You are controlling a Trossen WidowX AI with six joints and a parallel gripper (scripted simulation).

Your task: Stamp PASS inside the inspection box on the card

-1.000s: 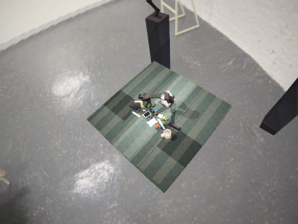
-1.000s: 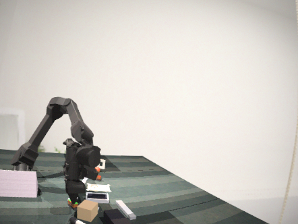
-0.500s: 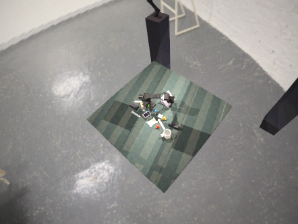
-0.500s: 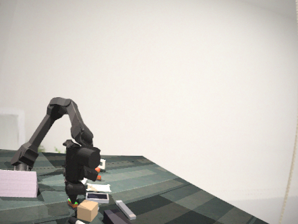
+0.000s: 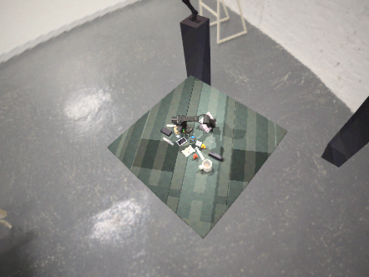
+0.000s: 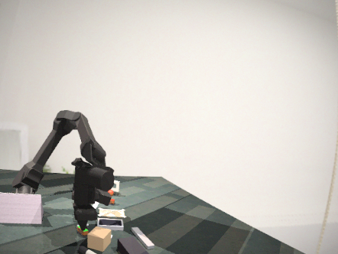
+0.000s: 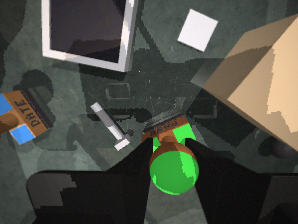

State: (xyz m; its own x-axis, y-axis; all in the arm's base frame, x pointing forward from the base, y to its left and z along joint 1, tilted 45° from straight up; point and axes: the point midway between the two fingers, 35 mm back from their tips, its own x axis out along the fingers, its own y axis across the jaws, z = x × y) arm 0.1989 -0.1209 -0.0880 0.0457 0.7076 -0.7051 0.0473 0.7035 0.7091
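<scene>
The ink pad lies 110 mm ahead of my gripper tip, 50 mm to the left of it and 20 mm below it. Also, from my gripper tip: pass stamp: right at my gripper tip; blue-knobbed stamp: 20 mm ahead, 120 mm to the left; tan box: 40 mm ahead, 70 mm to the right.
</scene>
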